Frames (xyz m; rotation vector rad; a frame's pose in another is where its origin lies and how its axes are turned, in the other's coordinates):
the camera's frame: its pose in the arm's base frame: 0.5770 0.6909 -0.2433 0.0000 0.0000 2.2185
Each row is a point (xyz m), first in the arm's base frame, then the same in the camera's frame.
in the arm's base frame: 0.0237 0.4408 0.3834
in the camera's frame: 0.1344 0.5921 0.6267
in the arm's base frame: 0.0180 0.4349 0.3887
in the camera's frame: 0.1331 0.6002 0.6320
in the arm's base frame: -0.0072 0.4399 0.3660
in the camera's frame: 0.1523 0.6173 0.6093
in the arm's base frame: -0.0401 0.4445 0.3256
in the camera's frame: 0.1758 0.6408 0.5689
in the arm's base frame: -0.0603 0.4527 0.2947
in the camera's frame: 0.1946 0.6519 0.5380
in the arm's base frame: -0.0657 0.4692 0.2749
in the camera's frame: 0.2110 0.6463 0.5182
